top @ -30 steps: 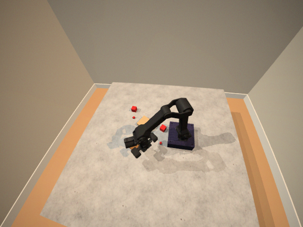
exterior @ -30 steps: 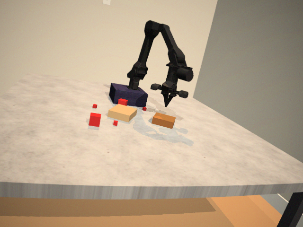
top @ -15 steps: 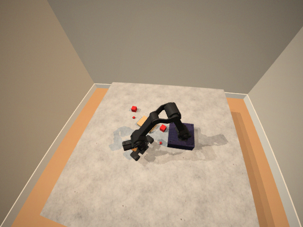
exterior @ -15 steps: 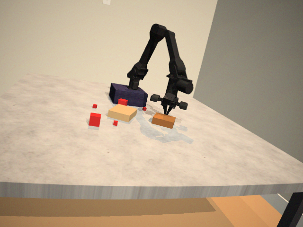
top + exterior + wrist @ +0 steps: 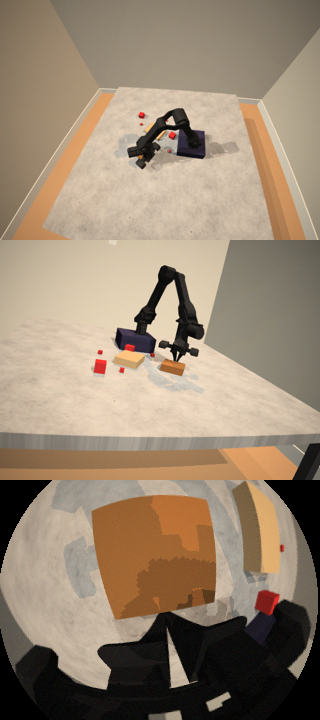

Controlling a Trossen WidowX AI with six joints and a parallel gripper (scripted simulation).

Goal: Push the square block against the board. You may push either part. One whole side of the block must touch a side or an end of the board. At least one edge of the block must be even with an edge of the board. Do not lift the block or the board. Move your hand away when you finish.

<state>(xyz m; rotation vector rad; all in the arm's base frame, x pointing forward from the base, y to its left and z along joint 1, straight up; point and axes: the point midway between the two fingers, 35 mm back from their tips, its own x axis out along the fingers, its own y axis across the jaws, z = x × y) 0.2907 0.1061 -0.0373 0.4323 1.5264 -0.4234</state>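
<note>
My gripper tip is 5 cm short of the square block, 4 cm to the left of it and 1 cm below it. Also, from my gripper tip: board: 22 cm to the right, 1 cm above.
</note>
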